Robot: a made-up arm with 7 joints. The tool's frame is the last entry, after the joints. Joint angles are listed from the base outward.
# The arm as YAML. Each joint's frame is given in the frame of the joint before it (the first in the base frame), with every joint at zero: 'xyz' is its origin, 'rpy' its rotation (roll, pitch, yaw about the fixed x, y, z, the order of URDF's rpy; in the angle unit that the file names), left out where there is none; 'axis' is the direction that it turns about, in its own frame. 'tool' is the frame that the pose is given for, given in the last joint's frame.
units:
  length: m
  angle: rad
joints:
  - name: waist
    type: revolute
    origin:
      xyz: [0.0, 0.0, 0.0]
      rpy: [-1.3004, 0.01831, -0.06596]
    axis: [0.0, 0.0, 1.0]
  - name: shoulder
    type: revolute
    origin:
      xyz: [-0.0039, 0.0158, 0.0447]
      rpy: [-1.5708, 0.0, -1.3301]
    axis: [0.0, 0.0, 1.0]
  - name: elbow
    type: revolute
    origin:
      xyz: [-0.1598, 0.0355, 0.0]
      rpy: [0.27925, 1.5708, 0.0]
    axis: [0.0, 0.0, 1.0]
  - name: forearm
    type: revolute
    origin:
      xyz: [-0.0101, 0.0, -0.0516]
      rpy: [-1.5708, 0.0, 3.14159]
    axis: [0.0, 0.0, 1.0]
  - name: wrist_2
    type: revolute
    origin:
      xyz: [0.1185, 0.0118, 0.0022]
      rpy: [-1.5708, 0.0, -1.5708]
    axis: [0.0, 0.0, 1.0]
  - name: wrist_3
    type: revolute
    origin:
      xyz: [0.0, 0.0, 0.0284]
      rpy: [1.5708, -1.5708, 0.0]
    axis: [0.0, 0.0, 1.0]
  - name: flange
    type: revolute
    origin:
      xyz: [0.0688, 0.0, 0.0]
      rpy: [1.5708, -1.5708, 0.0]
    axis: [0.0, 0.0, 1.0]
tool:
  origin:
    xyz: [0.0, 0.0, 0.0]
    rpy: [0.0, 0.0, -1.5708]
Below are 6 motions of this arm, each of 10 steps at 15 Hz.
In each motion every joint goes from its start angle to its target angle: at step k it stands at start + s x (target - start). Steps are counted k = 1, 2, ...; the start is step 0. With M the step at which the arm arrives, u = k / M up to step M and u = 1 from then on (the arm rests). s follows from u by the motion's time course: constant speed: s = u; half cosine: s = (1 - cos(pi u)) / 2; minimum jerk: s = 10 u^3 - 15 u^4 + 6 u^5.
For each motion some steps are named. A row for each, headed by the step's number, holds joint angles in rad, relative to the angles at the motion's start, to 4 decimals.
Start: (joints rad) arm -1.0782 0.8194 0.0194 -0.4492 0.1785 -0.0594 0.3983
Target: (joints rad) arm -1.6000 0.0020 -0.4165 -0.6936 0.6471 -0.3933 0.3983
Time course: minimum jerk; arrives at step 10
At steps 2, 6, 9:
2: -0.0302 -0.0473 -0.0252 -0.0142 0.0271 -0.0193 0.0000
6: -0.3562 -0.5579 -0.2975 -0.1668 0.3198 -0.2279 0.0000
9: -0.5173 -0.8104 -0.4322 -0.2423 0.4646 -0.3310 0.0000

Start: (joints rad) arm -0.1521 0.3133 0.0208 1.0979 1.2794 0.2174 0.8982
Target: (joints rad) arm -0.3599 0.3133 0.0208 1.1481 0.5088 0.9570 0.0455
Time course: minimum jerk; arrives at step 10
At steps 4, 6, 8, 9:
4: -0.0660 0.0000 0.0000 0.0159 -0.2446 0.2348 -0.2707
6: -0.1418 0.0000 0.0000 0.0343 -0.5260 0.5048 -0.5820
8: -0.1958 0.0000 0.0000 0.0473 -0.7260 0.6968 -0.8033
9: -0.2060 0.0000 0.0000 0.0498 -0.7640 0.7333 -0.8454

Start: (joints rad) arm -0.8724 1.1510 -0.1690 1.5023 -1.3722 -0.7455 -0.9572
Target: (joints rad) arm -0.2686 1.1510 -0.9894 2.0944 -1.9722 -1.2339 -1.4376
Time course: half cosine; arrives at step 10
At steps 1, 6, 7, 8, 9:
1: 0.0148 0.0000 -0.0201 0.0145 -0.0147 -0.0120 -0.0118
6: 0.3952 0.0000 -0.5370 0.3875 -0.3927 -0.3197 -0.3144
7: 0.4794 0.0000 -0.6513 0.4701 -0.4763 -0.3877 -0.3814
8: 0.5461 0.0000 -0.7421 0.5356 -0.5427 -0.4418 -0.4345
9: 0.5890 0.0000 -0.8003 0.5776 -0.5853 -0.4764 -0.4686

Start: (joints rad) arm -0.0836 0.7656 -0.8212 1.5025 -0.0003 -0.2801 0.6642
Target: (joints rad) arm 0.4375 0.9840 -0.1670 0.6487 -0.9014 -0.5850 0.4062
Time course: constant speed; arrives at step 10
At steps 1, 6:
1: 0.0521 0.0218 0.0654 -0.0854 -0.0901 -0.0305 -0.0258
6: 0.3127 0.1310 0.3925 -0.5123 -0.5407 -0.1829 -0.1548

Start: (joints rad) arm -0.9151 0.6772 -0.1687 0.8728 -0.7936 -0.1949 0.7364
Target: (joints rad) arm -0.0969 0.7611 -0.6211 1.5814 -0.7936 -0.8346 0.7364
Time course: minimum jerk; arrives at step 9
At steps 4, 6, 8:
4: 0.3246 0.0333 -0.1795 0.2811 0.0000 -0.2538 0.0000
6: 0.6465 0.0663 -0.3575 0.5599 0.0000 -0.5054 0.0000
8: 0.8088 0.0829 -0.4472 0.7004 0.0000 -0.6323 0.0000

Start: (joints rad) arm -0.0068 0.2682 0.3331 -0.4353 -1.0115 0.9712 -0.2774
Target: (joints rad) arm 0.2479 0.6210 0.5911 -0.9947 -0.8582 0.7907 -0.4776
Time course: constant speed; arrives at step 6
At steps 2, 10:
2: 0.0849 0.1176 0.0860 -0.1865 0.0511 -0.0602 -0.0667
10: 0.2547 0.3528 0.2580 -0.5594 0.1533 -0.1805 -0.2002

